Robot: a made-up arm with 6 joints. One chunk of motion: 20 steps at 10 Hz.
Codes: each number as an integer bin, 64 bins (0 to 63) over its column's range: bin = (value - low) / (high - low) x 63, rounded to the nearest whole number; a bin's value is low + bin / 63 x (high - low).
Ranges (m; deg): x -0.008..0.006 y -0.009..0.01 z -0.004..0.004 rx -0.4..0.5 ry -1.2..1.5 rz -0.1..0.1
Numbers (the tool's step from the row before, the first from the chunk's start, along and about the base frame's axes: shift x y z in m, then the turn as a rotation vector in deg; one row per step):
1: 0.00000 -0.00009 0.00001 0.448 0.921 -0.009
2: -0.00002 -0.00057 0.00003 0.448 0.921 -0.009
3: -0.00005 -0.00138 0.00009 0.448 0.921 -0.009
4: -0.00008 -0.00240 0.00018 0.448 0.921 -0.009
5: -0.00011 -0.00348 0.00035 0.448 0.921 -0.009
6: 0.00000 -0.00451 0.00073 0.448 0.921 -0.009
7: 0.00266 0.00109 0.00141 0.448 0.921 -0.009
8: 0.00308 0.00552 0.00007 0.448 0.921 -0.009
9: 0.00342 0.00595 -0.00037 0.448 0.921 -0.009
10: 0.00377 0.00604 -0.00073 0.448 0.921 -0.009
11: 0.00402 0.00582 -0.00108 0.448 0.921 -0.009
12: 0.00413 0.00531 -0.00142 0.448 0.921 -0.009
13: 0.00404 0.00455 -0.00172 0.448 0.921 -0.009
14: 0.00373 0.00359 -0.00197 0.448 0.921 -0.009
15: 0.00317 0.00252 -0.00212 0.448 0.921 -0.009
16: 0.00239 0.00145 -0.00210 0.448 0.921 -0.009
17: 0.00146 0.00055 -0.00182 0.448 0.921 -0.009
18: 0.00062 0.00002 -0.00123 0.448 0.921 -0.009
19: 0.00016 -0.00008 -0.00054 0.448 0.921 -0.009
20: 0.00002 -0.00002 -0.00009 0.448 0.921 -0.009
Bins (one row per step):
1: 36 30 32 59 49 29
2: 36 28 32 59 49 29
3: 36 25 32 59 49 29
4: 36 22 33 59 49 29
5: 36 18 34 59 49 29
6: 36 15 37 59 49 29
7: 48 33 43 59 49 29
8: 50 48 32 59 49 29
9: 51 50 29 59 49 29
10: 53 50 26 59 49 29
11: 54 49 23 59 49 29
12: 55 47 20 59 49 29
13: 54 45 18 59 49 29
14: 53 42 16 59 49 29
15: 50 38 15 59 49 29
16: 47 35 15 59 49 29
17: 43 32 17 59 49 29
18: 39 30 22 59 49 29
19: 37 30 27 59 49 29
20: 36 30 31 59 49 29

